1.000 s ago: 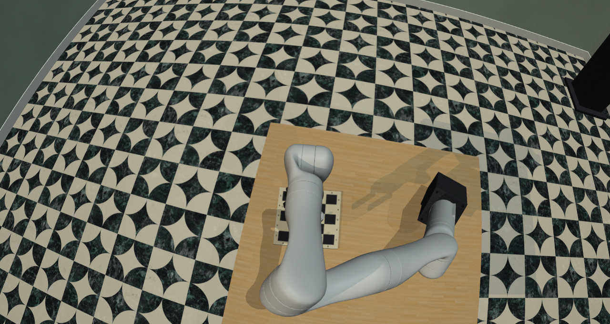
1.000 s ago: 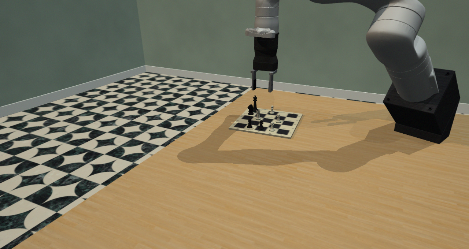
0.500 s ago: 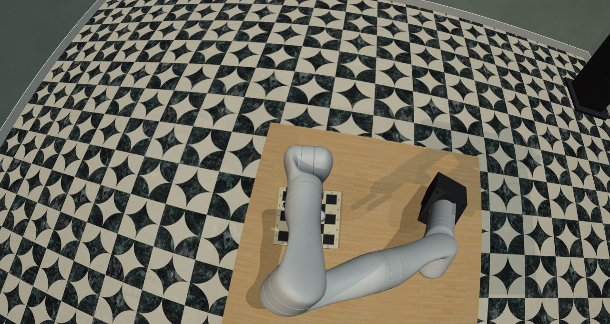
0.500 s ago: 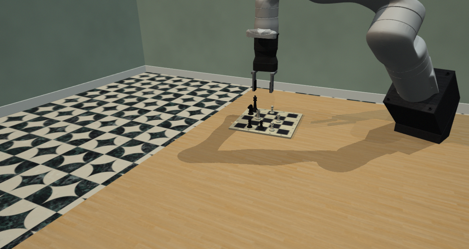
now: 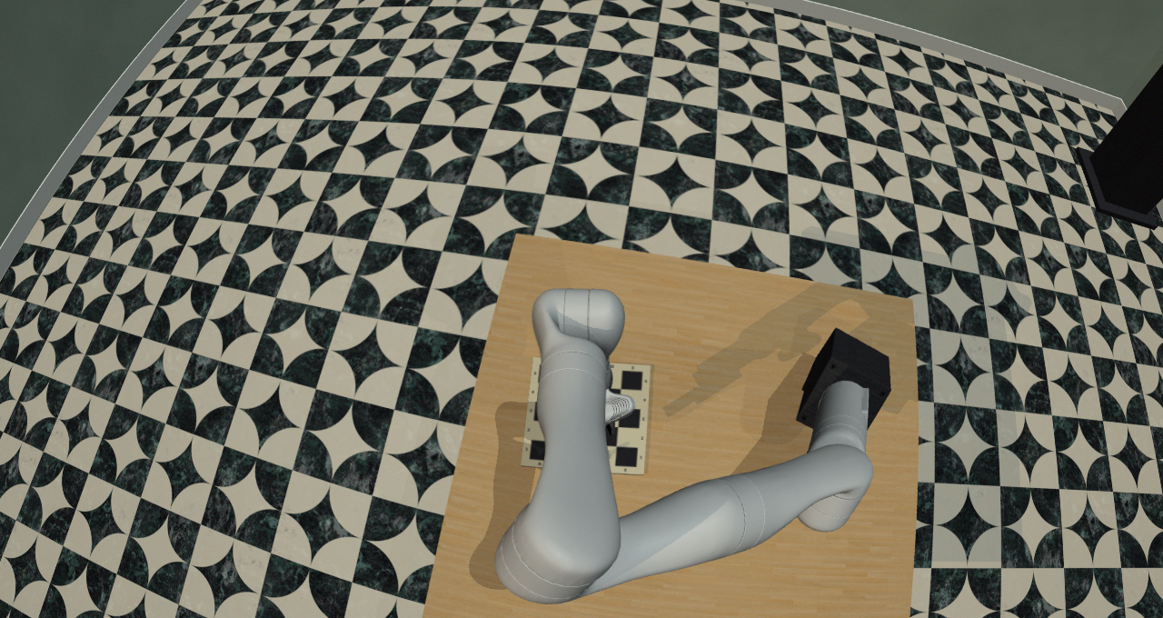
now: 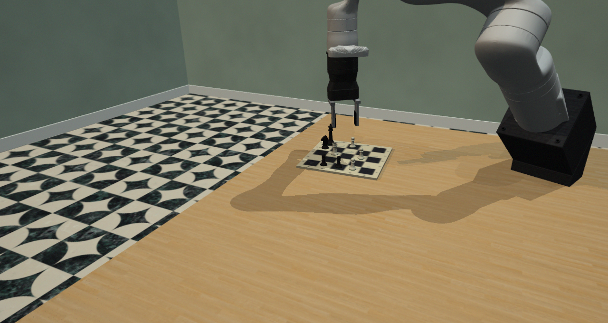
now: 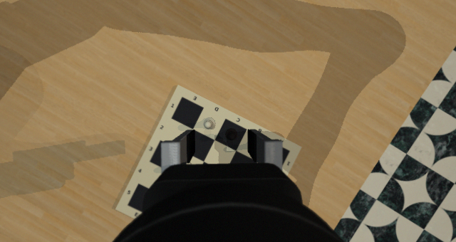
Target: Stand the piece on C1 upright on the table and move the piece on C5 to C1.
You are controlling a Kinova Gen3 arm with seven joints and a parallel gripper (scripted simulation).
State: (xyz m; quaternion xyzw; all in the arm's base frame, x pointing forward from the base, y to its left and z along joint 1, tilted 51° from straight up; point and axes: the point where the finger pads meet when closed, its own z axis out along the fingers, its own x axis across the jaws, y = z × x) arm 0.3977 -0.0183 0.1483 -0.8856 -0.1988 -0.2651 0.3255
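The chessboard lies 140 mm below my hand, 80 mm to the right of it and 20 mm ahead of it. Round my hand: black knight: 120 mm below, 110 mm ahead, 100 mm to the right; black king: 150 mm to the right, 110 mm below, 110 mm ahead.
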